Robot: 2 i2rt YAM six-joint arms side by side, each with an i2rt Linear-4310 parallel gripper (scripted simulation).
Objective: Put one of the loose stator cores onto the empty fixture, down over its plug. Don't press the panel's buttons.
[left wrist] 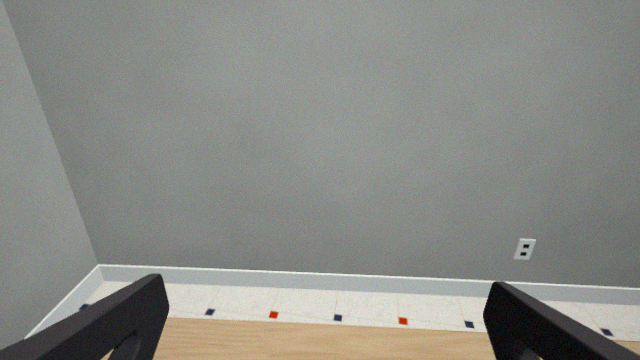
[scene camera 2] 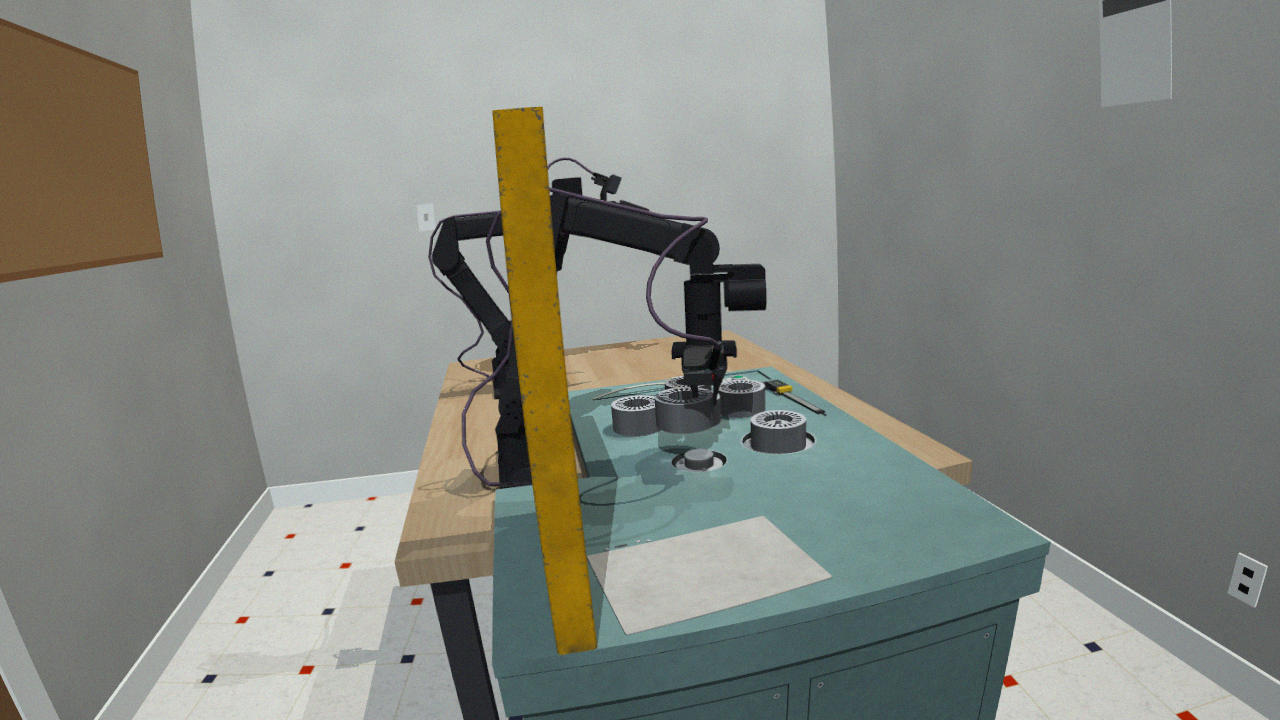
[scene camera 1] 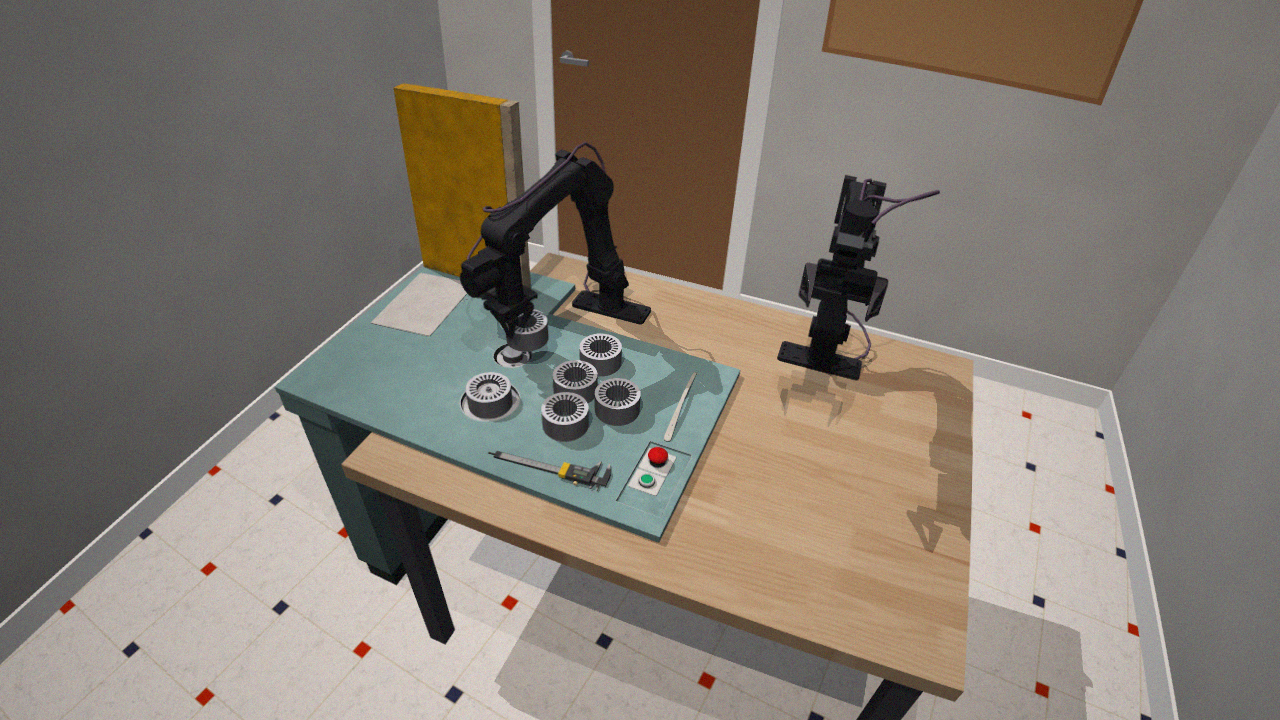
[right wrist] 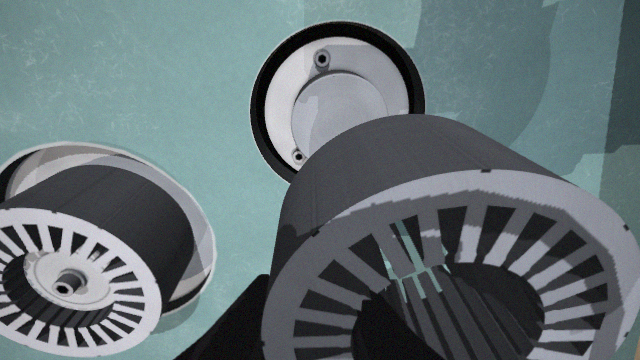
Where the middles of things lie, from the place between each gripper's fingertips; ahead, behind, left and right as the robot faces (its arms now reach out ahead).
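Labels:
From my right hand (scene camera 1: 514, 334): grey plug (scene camera 2: 697, 460) 2 cm behind, 3 cm to the right, 10 cm below; button panel (scene camera 1: 653, 497) 18 cm ahead, 40 cm to the left, 9 cm below; pale sheet (scene camera 2: 651, 585) 12 cm behind, 34 cm to the right, 9 cm below; round fixture recess (right wrist: 46, 162) 13 cm ahead, 10 cm below.
From my left hand (scene camera 1: 837, 311): button panel 11 cm ahead, 26 cm to the right, 39 cm below; pale sheet 19 cm behind, 100 cm to the right, 39 cm below; round fixture recess 6 cm ahead, 65 cm to the right, 40 cm below; grey plug 9 cm behind, 68 cm to the right, 40 cm below.

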